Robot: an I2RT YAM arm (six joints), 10 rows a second.
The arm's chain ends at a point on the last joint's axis. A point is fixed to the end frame.
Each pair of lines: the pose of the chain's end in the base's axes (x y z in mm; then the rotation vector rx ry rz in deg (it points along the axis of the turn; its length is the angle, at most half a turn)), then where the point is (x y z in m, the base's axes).
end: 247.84, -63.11, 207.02, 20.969, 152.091, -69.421
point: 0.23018 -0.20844 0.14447
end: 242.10, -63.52, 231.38, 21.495, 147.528, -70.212
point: 0.22979 -0.21130 0.17347
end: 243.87, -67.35, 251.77, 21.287, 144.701, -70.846
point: 0.23532 -0.21674 0.19742
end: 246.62, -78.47, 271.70, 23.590, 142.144, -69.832
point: 0.23927 -0.22795 0.21741
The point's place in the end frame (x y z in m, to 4 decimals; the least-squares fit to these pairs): 0.0140 -0.0529 0.1495
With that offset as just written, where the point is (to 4 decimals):
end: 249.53, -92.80, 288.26, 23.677, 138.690, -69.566
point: 0.2471 -0.2435 0.2371
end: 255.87, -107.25, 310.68, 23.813, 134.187, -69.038
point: 0.2596 -0.2594 0.2638
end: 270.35, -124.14, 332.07, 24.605, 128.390, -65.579
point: 0.2842 -0.2763 0.2872
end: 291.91, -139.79, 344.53, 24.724, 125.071, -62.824
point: 0.3130 -0.2913 0.3005
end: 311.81, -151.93, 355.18, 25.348, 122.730, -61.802
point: 0.3357 -0.3035 0.3128
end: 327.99, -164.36, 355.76, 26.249, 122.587, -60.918
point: 0.3517 -0.3155 0.3118
